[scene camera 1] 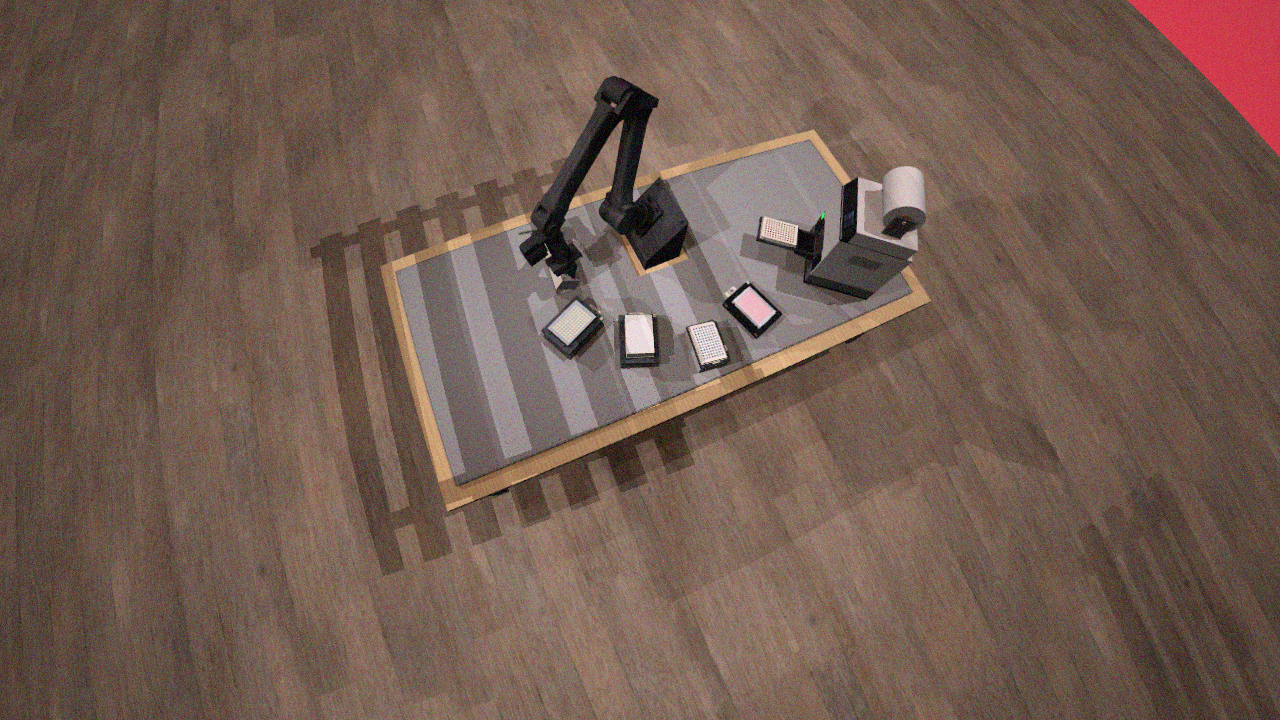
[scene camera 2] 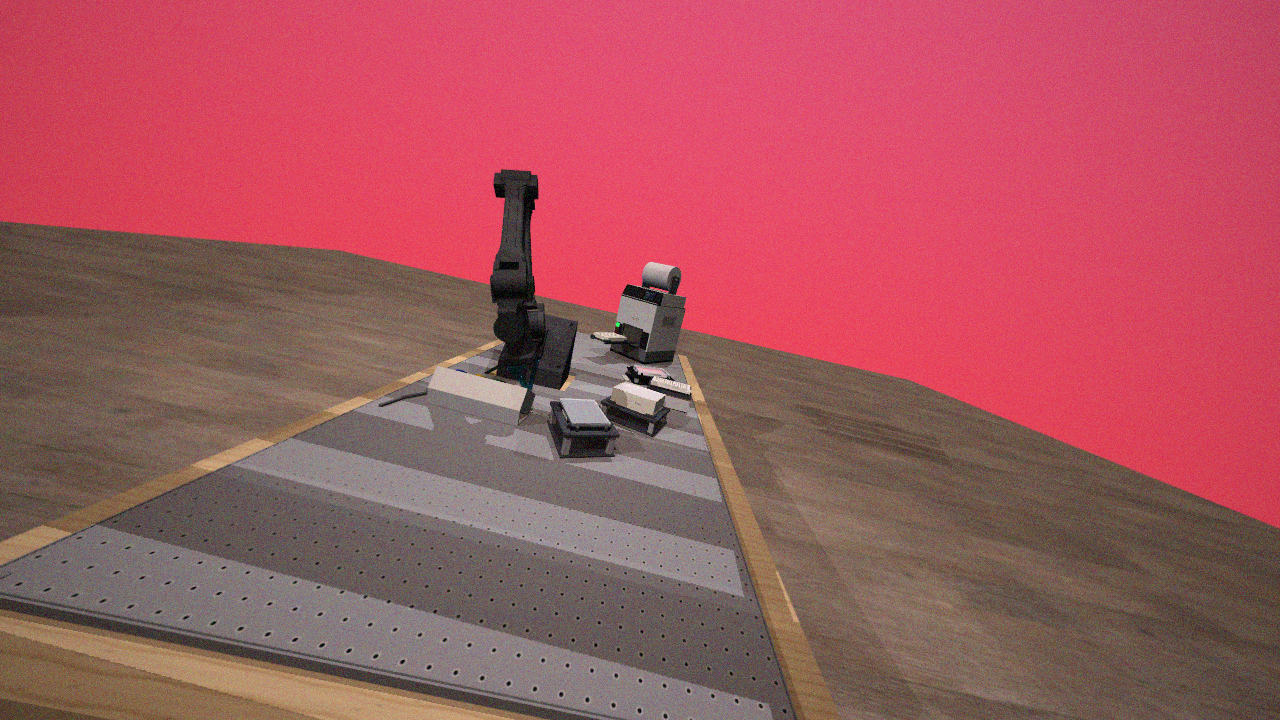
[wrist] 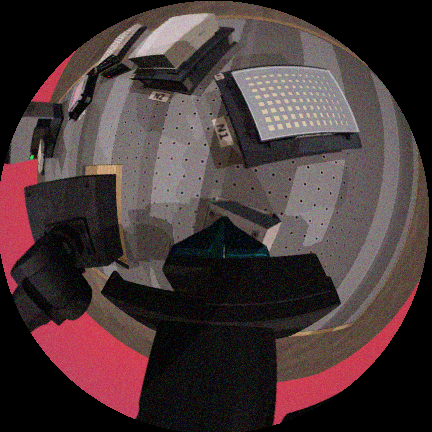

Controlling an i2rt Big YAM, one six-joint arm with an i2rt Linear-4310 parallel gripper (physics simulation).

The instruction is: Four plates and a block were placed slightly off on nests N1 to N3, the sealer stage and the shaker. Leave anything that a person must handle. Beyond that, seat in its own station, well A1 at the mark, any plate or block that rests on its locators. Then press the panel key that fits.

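Note:
My gripper (scene camera 1: pixel 565 272) (wrist: pixel 224 221) is shut and empty, low beside the wedge-shaped panel box (scene camera 2: pixel 478 394) (wrist: pixel 245 214); its teal fingertips overlap the box in the wrist view. No key face can be read. A pale-welled plate (scene camera 1: pixel 573 322) (scene camera 2: pixel 583 412) (wrist: pixel 300 102) lies on nest N1 (wrist: pixel 234 117). A white block (scene camera 1: pixel 640 333) (scene camera 2: pixel 638 398) (wrist: pixel 175 40) lies on nest N2 (scene camera 1: pixel 639 362). A white-welled plate (scene camera 1: pixel 708 343) and a pink-topped plate (scene camera 1: pixel 752 307) rest on the two stations farther along. Another plate (scene camera 1: pixel 778 231) lies on the sealer stage. Exact seating cannot be told.
The tall sealer (scene camera 1: pixel 863 246) (scene camera 2: pixel 651 317) with a white roll (scene camera 1: pixel 904 195) (scene camera 2: pixel 661 276) stands at the table's far end and shows a green light. The arm's dark base (scene camera 1: pixel 659 228) (wrist: pixel 75 215) stands beside the panel side. Wooden edging (scene camera 1: pixel 581 453) borders the perforated table top.

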